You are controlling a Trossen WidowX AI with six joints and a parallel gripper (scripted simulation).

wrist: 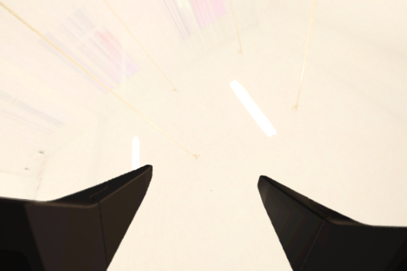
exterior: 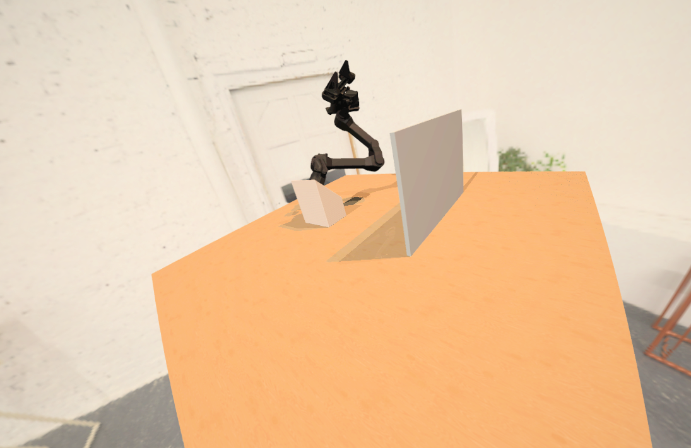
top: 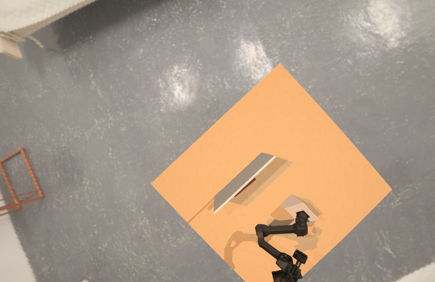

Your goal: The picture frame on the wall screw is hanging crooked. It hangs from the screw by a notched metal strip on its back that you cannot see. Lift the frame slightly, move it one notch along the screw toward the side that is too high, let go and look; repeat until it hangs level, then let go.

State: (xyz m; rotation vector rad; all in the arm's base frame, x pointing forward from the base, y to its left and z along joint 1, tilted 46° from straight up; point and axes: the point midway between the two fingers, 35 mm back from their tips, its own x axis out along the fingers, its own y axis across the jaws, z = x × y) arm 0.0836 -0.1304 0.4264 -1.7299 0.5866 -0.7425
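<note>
Now: the dark red picture frame 330 mm ahead of my gripper tip, 80 mm to the right of it and 390 mm below it. Round my gripper tip: grey wall panel (340 mm ahead, 80 mm to the right, 400 mm below).
</note>
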